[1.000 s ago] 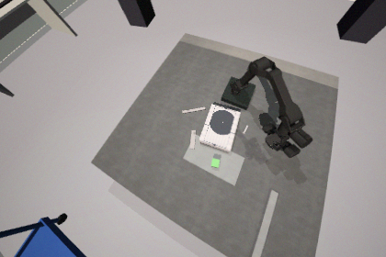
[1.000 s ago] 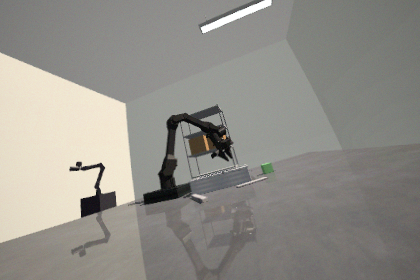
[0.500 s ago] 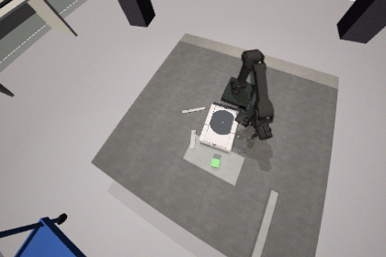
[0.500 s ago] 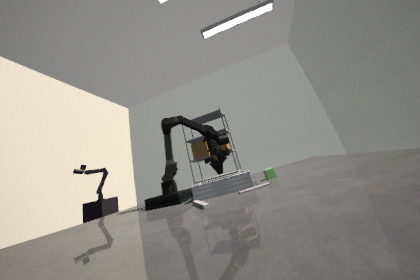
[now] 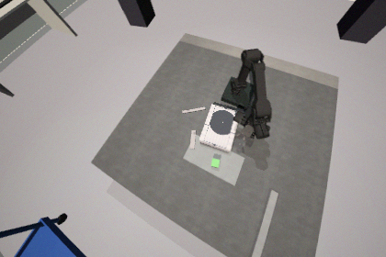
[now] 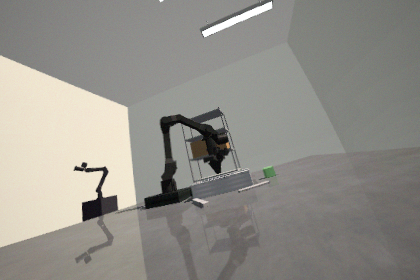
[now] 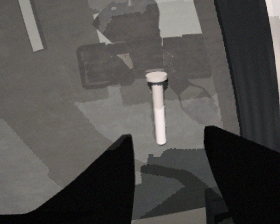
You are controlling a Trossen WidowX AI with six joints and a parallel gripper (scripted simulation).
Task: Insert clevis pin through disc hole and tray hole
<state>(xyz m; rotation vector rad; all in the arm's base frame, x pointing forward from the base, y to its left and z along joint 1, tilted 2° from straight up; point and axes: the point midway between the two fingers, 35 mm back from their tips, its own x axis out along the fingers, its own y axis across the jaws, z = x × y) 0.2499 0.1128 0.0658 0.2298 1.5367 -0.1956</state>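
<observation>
My gripper tip is 6 cm above the steel clevis pin and 1 cm past it. The rest, counted from my gripper tip: steel tray: 16 cm to the right, 3 cm below, 3 cm ahead; then dark aluminium disc: 15 cm to the right, 1 cm below; then green block: 24 cm ahead, 13 cm to the right, 5 cm below.
</observation>
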